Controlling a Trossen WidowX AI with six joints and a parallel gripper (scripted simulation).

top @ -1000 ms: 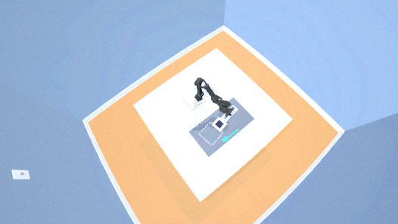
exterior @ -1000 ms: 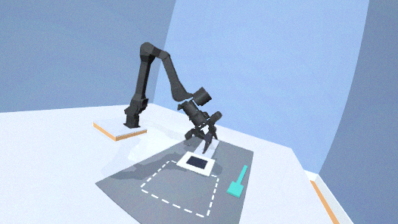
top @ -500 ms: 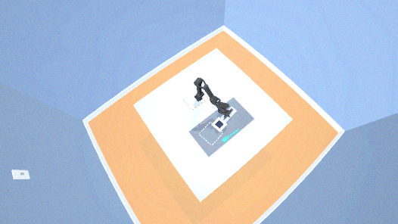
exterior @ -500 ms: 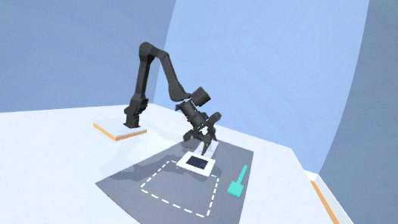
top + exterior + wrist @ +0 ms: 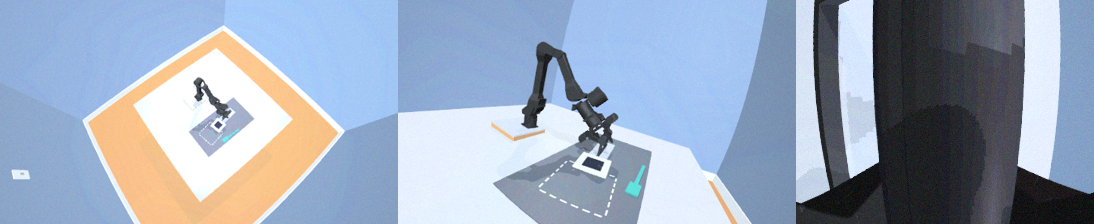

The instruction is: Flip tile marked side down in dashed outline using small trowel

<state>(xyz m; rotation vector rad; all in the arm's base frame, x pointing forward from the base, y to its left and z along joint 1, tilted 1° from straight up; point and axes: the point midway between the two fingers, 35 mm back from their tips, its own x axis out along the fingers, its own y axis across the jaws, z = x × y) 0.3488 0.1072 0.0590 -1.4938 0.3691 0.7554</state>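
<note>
The tan tile lies 120 mm to the right of my gripper tip and 50 mm below it. From my gripper tip the other things lie so: grey mat: 80 mm to the right, 70 mm below, 20 mm ahead; then teal trowel: 160 mm ahead, 90 mm to the right, 50 mm below.
</note>
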